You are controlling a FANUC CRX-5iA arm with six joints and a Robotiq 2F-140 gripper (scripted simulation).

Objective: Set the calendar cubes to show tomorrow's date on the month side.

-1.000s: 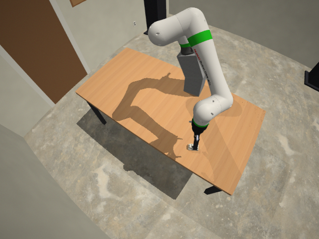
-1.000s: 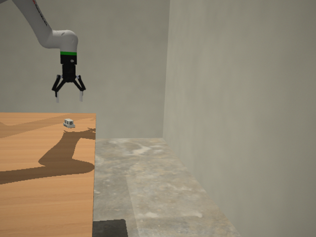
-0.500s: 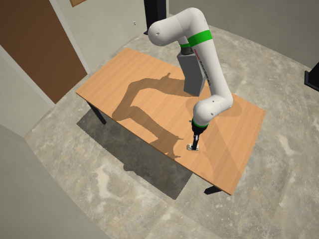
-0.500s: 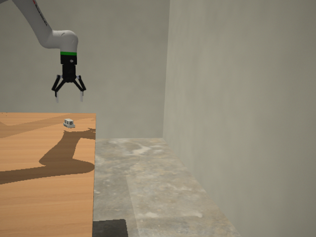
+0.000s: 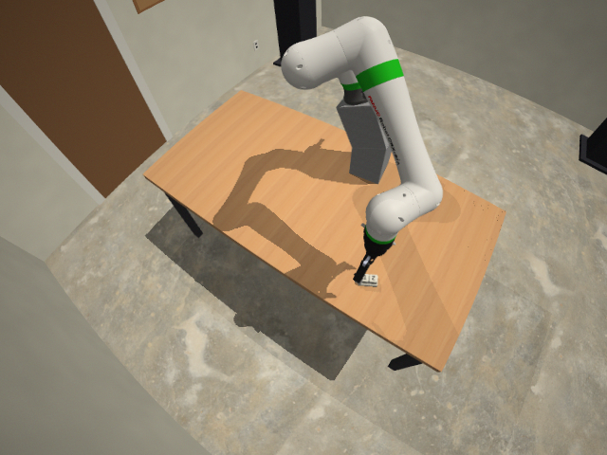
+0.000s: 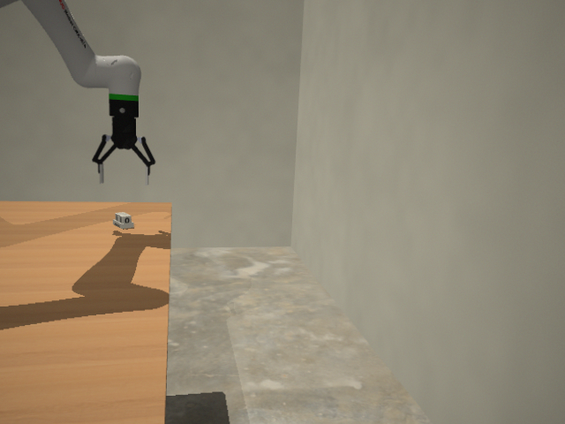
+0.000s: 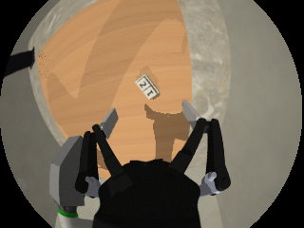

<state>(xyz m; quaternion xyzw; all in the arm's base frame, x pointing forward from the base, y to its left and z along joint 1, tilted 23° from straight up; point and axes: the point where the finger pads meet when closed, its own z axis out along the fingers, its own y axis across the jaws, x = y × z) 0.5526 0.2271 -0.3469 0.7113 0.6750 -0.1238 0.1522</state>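
My gripper is now 14 cm above the white date cube. Round my hand: calendar tray 15 cm below, 2 cm to the left, 1 cm behind.
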